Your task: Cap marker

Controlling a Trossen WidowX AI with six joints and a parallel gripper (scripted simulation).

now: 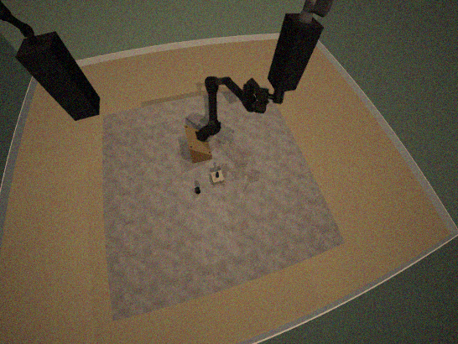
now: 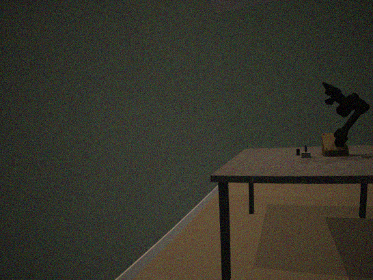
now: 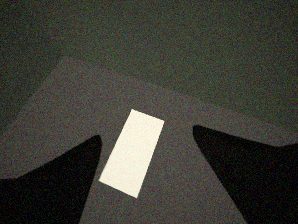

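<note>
Right now the dark cap is 160 mm ahead of my gripper tip, 360 mm to the right of it and 500 mm below it. The rest, counted from my gripper tip: pale holder block (120 mm ahead, 230 mm to the right, 500 mm below).
</note>
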